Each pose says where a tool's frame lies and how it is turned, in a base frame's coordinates. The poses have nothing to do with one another.
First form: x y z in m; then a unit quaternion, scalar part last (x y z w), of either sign.
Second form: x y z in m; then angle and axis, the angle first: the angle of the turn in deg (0 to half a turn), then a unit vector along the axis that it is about. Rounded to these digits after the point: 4 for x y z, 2 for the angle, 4 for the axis.
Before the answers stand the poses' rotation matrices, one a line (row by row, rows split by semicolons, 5 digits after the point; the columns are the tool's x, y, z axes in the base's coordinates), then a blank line. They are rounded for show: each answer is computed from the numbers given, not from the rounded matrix.
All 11 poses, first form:
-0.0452, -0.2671, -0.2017, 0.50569, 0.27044, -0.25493, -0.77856
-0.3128, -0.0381, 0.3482, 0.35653, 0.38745, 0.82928, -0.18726
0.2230, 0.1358, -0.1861, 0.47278, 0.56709, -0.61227, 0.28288
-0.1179, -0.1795, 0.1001, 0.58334, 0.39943, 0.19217, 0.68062
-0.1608, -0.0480, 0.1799, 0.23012, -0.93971, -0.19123, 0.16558
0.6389, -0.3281, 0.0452, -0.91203, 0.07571, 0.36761, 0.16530
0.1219, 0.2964, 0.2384, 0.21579, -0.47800, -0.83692, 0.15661
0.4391, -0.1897, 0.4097, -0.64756, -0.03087, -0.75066, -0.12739
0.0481, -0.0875, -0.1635, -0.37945, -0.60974, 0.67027, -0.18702
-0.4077, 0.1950, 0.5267, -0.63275, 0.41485, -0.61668, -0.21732
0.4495, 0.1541, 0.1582, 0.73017, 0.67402, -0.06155, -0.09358
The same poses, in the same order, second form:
0.72375 -0.12344 -0.67894; 0.67047 0.35858 0.64953; 0.16328 -0.92530 0.34228
-0.67564 0.58686 0.44622; -0.03431 -0.62963 0.77613; 0.73643 0.50908 0.44554
-0.39292 0.88261 -0.25810; 0.18982 -0.19678 -0.96190; -0.89977 -0.42694 -0.09022
0.60705 0.20442 0.76792; 0.72759 0.24557 -0.64055; -0.31952 0.94758 0.00034
-0.83926 -0.36917 -0.39921; -0.49582 0.82095 0.28320; 0.22318 0.43561 -0.87203
0.71826 -0.25963 -0.64552; -0.01657 -0.93389 0.35718; -0.69558 -0.24586 -0.67507
-0.85782 0.05584 -0.51091; -0.46843 -0.49398 0.73250; -0.21148 0.86768 0.44991
-0.12888 -0.15127 0.98005; 0.23123 -0.96564 -0.11864; 0.96432 0.21133 0.15943
-0.64208 0.71344 -0.28060; 0.21202 -0.18648 -0.95931; -0.73673 -0.67545 -0.03153
-0.10479 -0.79303 0.60010; -0.25696 -0.56134 -0.78668; 0.96072 -0.23664 -0.14495
0.08381 0.97278 -0.21603; 0.99582 -0.07388 0.05369; 0.03627 -0.21963 -0.97491

-0.0452, -0.2671, -0.2017, 77.74, -0.8058, -0.4309, 0.4062
-0.3128, -0.0381, 0.3482, 158.41, -0.3629, -0.3944, -0.8442
0.2230, 0.1358, -0.1861, 147.14, 0.4929, 0.5912, -0.6383
-0.1179, -0.1795, 0.1001, 94.22, 0.7962, 0.5452, 0.2623
-0.1608, -0.0480, 0.1799, 160.94, 0.2333, -0.9529, -0.1939
0.6389, -0.3281, 0.0452, 160.97, -0.9248, 0.0768, 0.3727
0.1219, 0.2964, 0.2384, 161.98, 0.2185, -0.4840, -0.8474
0.4391, -0.1897, 0.4097, 165.36, 0.6529, 0.0311, 0.7568
0.0481, -0.0875, -0.1635, 158.44, 0.3863, 0.6207, -0.6823
-0.4077, 0.1950, 0.5267, 154.90, 0.6482, -0.4250, 0.6318
0.4495, 0.1541, 0.1582, 169.26, -0.7334, -0.6770, 0.0618

